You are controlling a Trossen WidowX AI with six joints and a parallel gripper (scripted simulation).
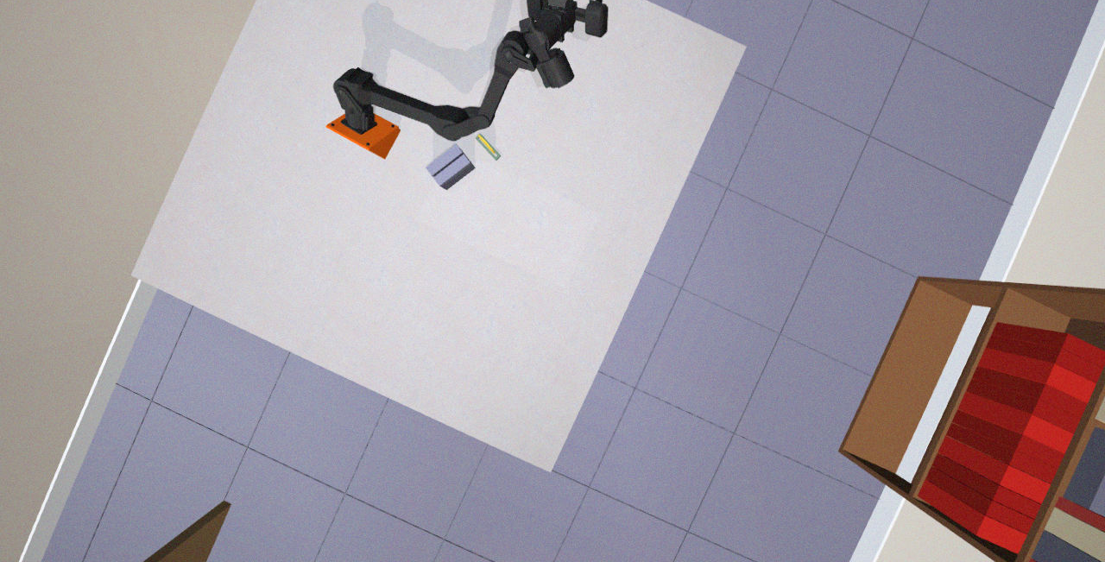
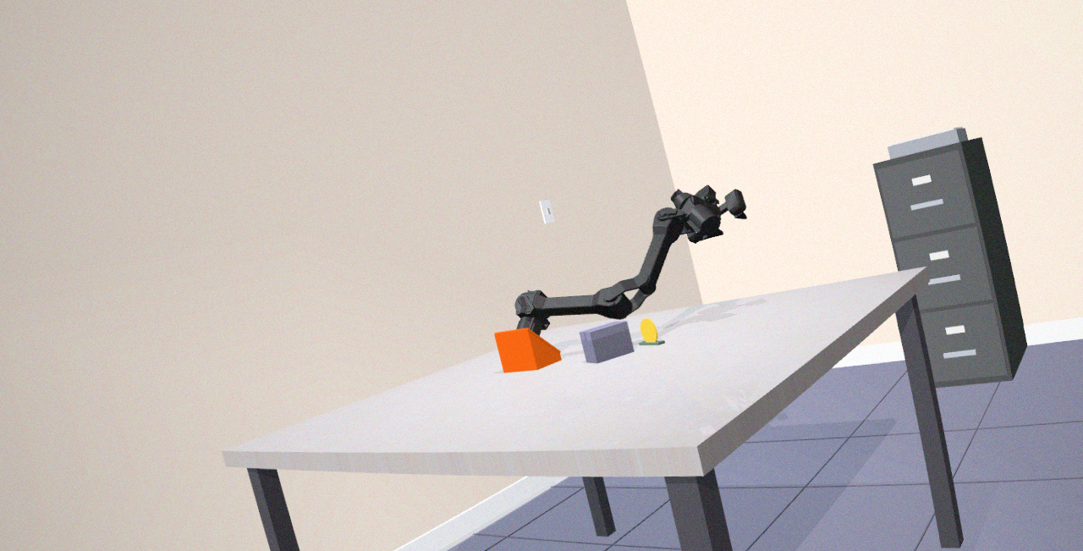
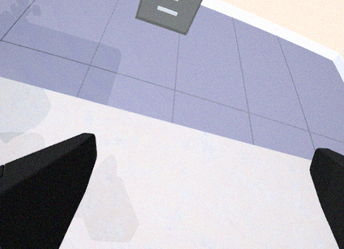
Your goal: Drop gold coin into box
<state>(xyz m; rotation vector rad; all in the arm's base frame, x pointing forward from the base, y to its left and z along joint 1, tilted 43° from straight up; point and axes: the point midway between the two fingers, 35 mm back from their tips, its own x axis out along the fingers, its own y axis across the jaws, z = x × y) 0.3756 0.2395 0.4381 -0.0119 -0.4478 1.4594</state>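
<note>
Right now my gripper tip is 380 mm to the left of the gold coin, 190 mm above it and 70 mm past it.
</note>
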